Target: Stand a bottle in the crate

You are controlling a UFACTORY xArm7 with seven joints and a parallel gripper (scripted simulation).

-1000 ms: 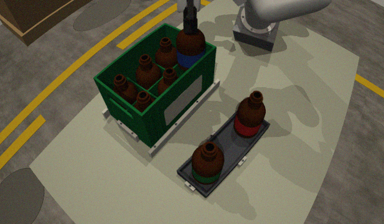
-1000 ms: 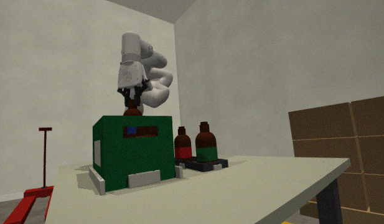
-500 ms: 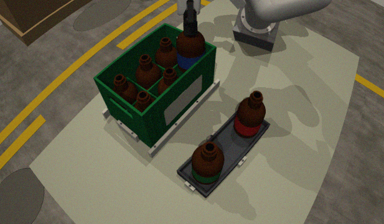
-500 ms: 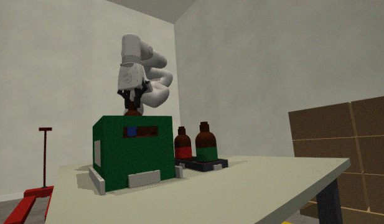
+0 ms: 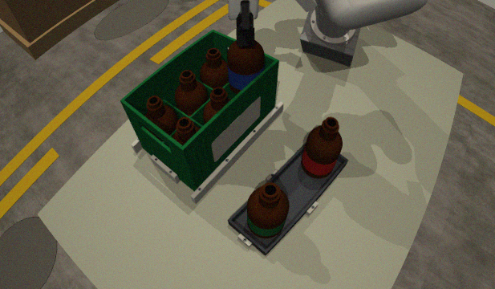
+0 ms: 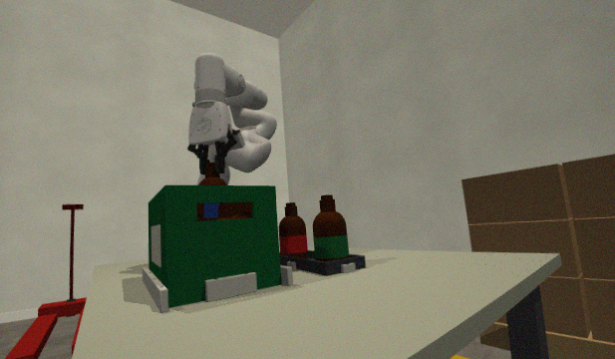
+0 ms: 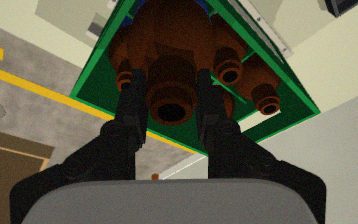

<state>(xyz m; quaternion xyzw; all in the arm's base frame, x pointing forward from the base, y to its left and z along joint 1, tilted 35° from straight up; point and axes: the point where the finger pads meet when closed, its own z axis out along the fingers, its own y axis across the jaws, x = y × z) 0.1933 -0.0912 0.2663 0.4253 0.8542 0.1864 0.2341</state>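
Right now my hand is 9 cm short of the green crate, 4 cm to the left of it and 17 cm above it. Round my hand: dark tray: 10 cm ahead, 20 cm to the left, 25 cm below.
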